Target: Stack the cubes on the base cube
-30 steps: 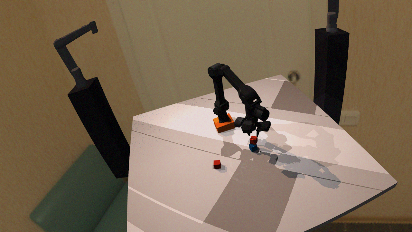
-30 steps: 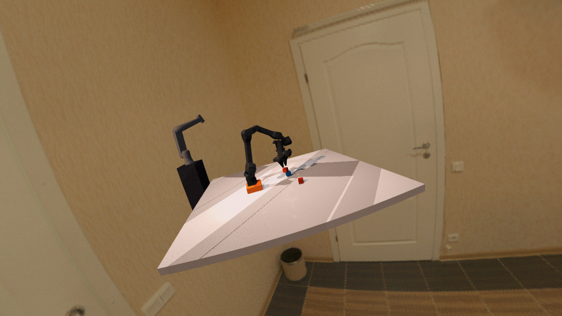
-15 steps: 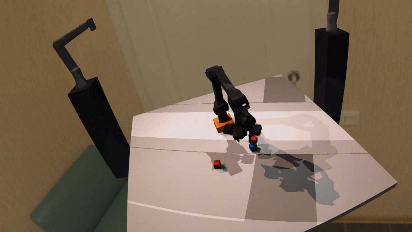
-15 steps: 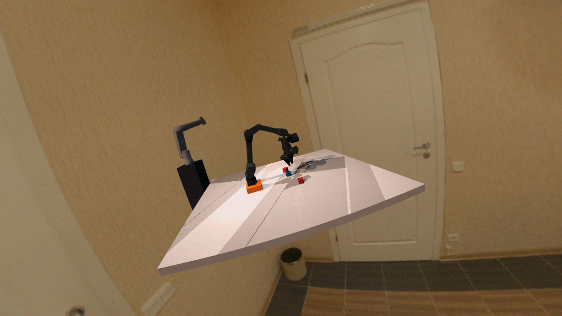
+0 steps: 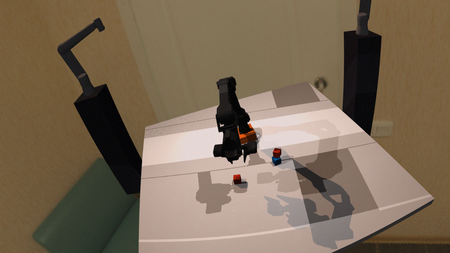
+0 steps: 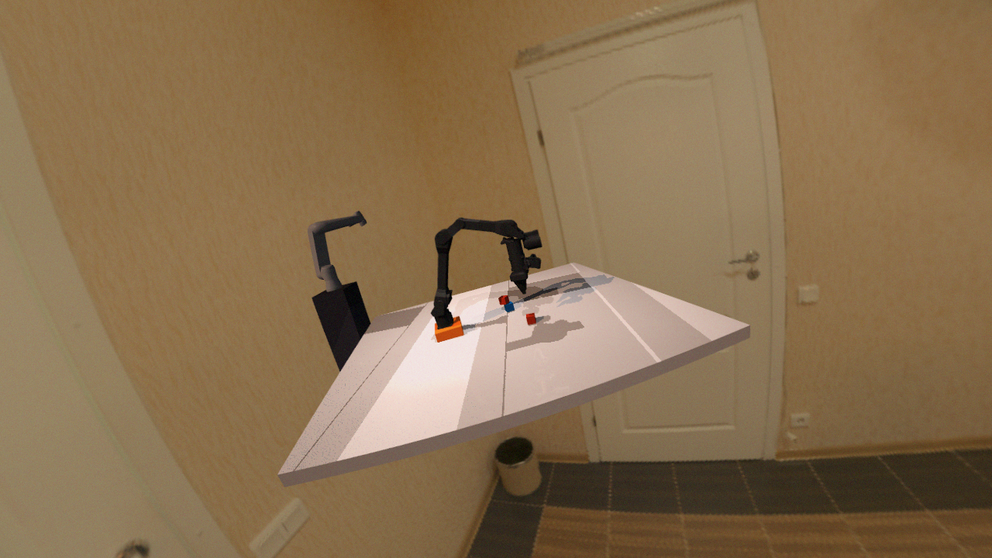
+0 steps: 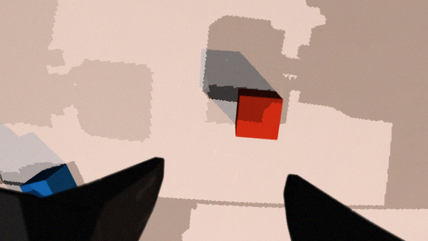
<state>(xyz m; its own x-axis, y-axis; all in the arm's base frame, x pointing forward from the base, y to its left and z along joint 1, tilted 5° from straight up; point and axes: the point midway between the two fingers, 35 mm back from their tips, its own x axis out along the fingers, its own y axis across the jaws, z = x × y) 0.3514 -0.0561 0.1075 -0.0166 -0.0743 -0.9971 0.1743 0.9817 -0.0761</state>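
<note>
My gripper tip is 7 cm past the blue cube, 19 cm to the right of it and 11 cm above it.
</note>
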